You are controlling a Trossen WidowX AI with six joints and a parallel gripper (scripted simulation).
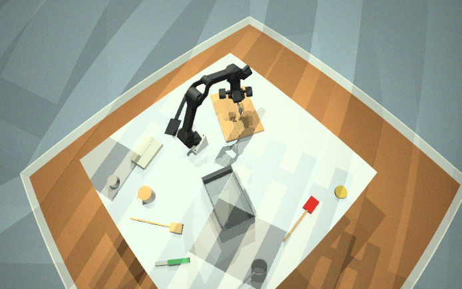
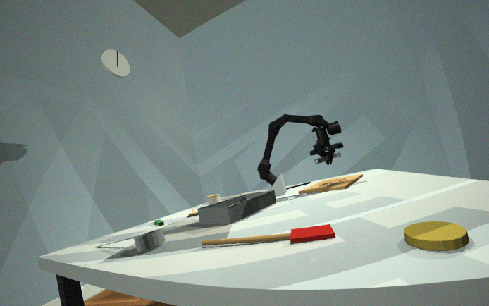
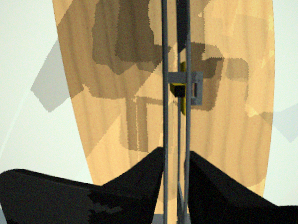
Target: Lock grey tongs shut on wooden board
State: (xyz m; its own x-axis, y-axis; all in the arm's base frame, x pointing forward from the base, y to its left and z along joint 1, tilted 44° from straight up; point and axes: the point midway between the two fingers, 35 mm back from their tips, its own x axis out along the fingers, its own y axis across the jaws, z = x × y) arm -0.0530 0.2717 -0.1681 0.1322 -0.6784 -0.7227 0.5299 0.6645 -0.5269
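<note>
Right now the yellow mark is 4 cm ahead of my gripper tip, 2 cm to the right of it and 4 cm above it. The rest, counted from my gripper tip: black spatula (21 cm behind, 31 cm to the right, 11 cm below); then roasting tin (41 cm ahead, 36 cm to the right, 8 cm below); then wooden board (10 cm below).
</note>
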